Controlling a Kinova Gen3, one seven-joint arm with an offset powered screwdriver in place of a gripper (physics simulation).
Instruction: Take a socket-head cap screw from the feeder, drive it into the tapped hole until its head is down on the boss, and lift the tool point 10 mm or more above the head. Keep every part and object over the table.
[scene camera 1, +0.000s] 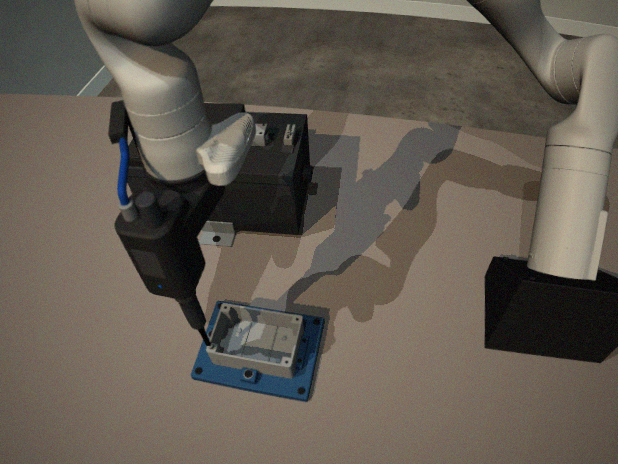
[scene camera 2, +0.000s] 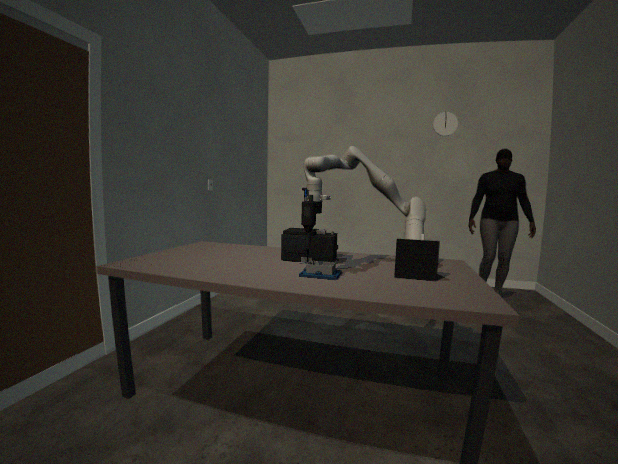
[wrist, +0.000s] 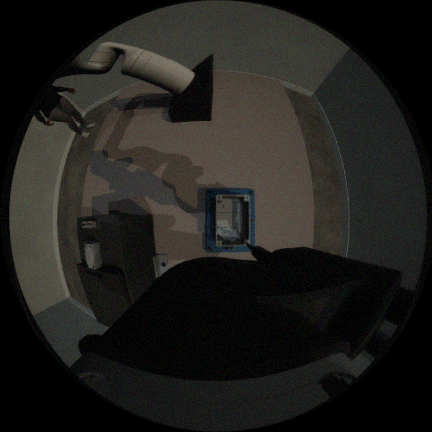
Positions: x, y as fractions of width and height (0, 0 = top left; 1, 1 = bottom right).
I see a black feeder (wrist: 0.26, 0.56) and a blue fixture plate (wrist: 0.49, 0.46).
